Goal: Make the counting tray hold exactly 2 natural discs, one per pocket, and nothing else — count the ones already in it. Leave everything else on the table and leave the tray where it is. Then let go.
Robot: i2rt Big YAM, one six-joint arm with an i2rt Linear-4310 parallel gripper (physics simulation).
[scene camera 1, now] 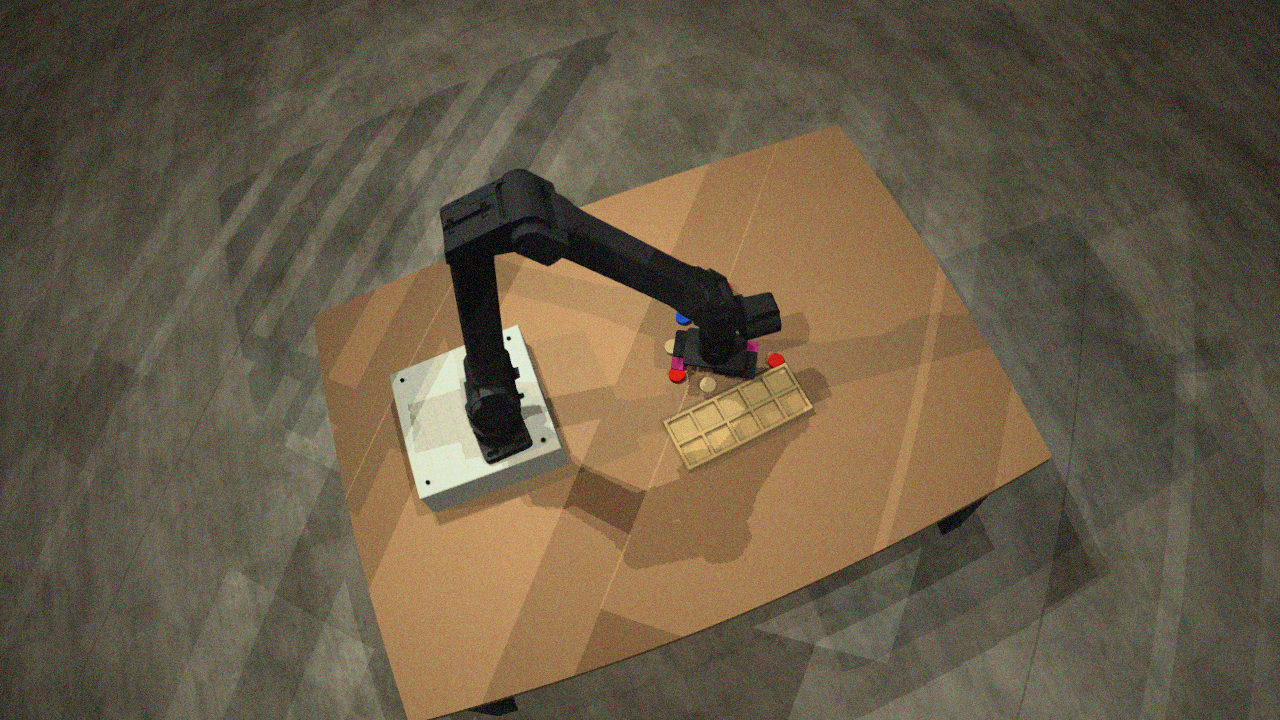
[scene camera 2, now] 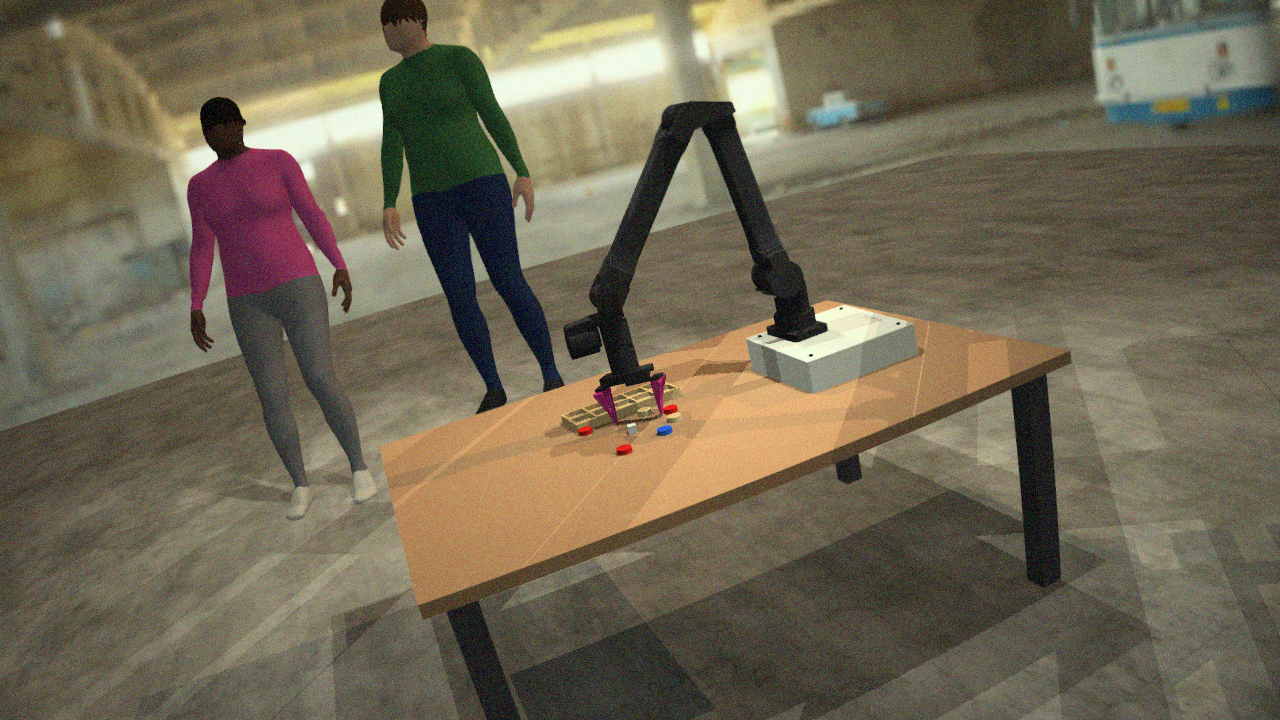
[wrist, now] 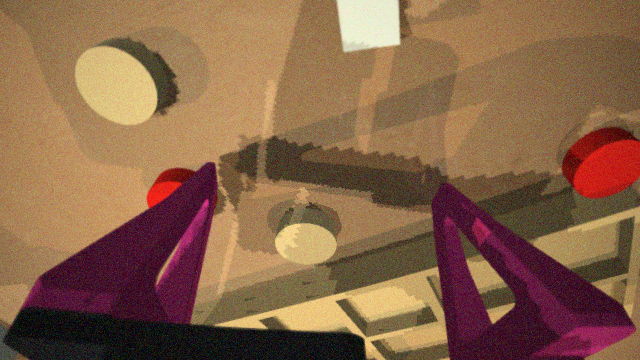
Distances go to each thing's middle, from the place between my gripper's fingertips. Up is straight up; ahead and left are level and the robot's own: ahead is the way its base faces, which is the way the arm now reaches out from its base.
The counting tray (scene camera 1: 723, 424) is 100 mm to the right of my hand and 10 mm above it. Round my hand: small pale cube (wrist: 358, 32): 60 mm to the left, 40 mm ahead, 10 mm above.
